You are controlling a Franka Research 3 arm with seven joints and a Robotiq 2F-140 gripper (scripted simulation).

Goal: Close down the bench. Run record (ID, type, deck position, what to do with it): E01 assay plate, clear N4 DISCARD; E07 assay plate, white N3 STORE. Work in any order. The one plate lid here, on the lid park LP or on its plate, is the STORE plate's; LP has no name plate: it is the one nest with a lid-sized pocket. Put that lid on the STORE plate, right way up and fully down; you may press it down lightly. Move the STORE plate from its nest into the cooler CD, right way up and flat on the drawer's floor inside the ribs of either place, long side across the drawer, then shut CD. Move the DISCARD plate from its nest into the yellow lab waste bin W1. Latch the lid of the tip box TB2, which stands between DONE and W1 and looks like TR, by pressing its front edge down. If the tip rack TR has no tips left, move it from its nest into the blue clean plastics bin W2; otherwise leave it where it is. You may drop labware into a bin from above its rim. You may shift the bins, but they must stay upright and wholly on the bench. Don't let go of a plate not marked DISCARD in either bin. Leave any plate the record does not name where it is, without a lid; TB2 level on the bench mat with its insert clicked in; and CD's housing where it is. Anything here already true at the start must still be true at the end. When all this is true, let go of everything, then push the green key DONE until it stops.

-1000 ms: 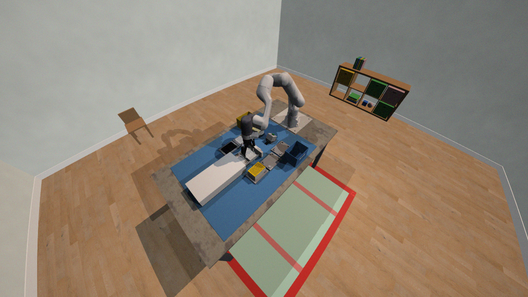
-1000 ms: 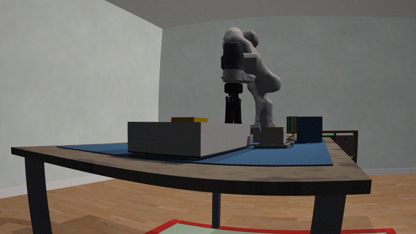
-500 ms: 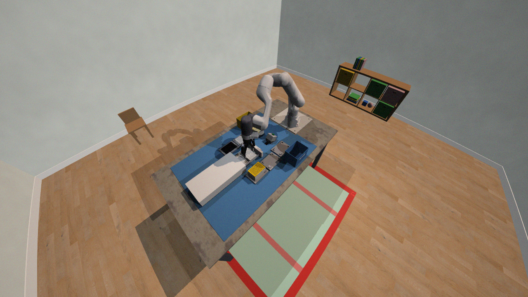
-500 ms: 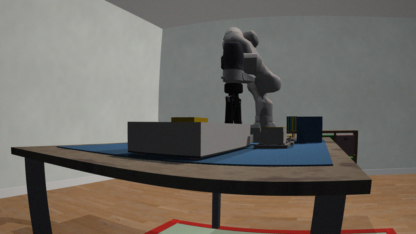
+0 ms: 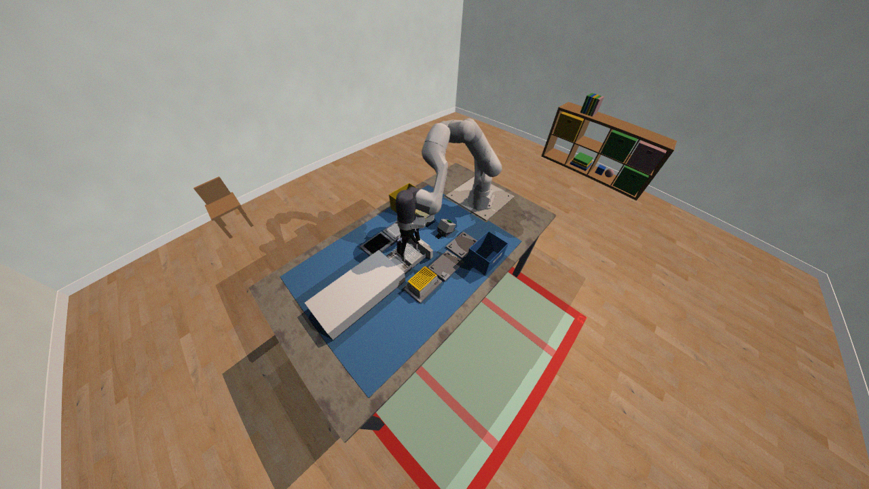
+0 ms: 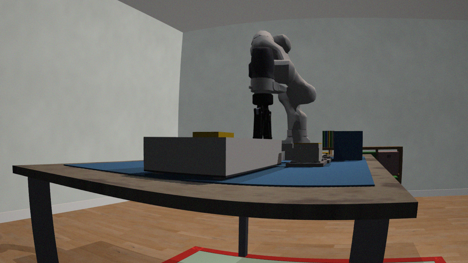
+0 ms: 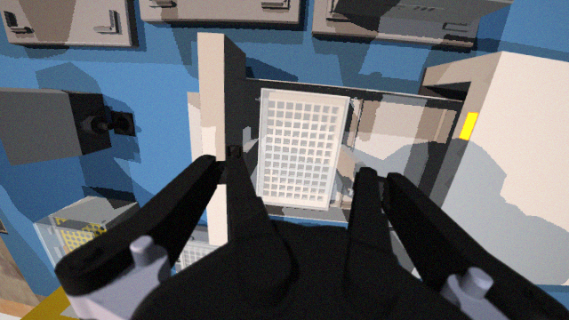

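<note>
My gripper is now 10 mm above the plate lid. The rest, counted from my hand: cooler drawer: 30 mm ahead, 10 mm to the right, 20 mm below; tip rack TR: 110 mm ahead, 160 mm to the left, 10 mm above; white plate: 20 mm below.
</note>
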